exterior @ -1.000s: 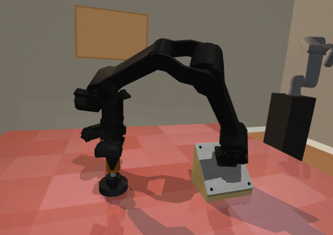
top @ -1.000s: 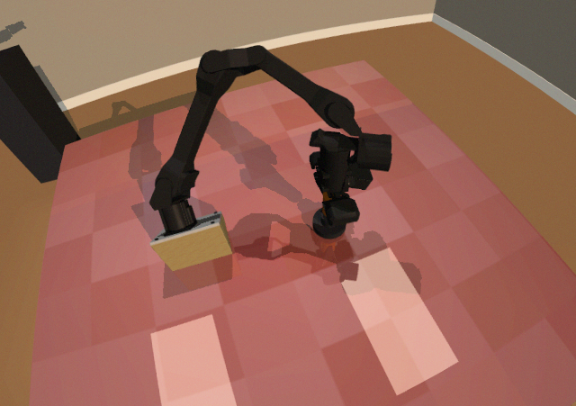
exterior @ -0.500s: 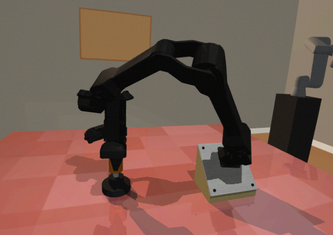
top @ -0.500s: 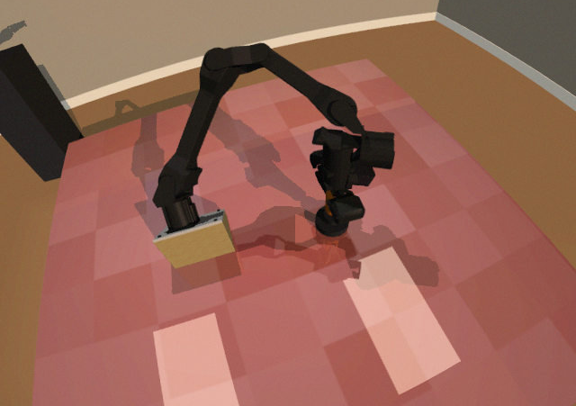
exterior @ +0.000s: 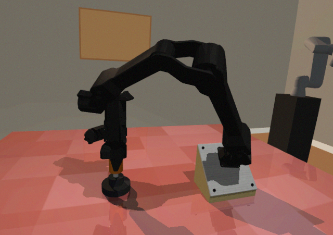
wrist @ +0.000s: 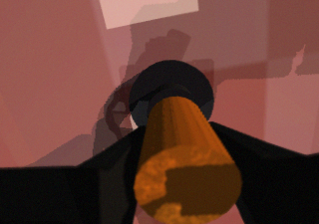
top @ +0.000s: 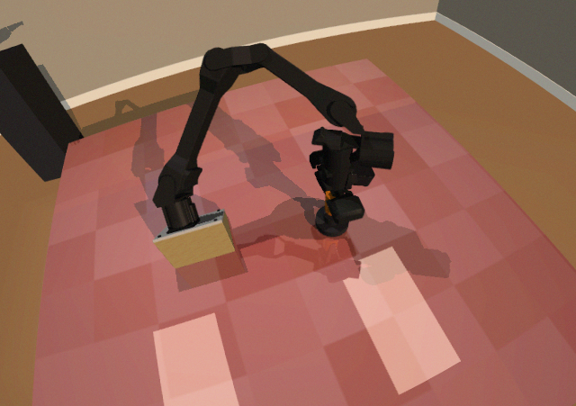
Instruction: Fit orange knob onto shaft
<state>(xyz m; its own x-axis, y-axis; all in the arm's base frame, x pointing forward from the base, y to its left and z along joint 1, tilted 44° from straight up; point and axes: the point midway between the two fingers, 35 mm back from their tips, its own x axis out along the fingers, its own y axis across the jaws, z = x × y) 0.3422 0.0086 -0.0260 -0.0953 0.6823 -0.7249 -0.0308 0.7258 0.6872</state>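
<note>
Now: the orange knob 3 cm above my gripper tip. From my gripper tip the other things lie so: pedestal 4 cm below.
</note>
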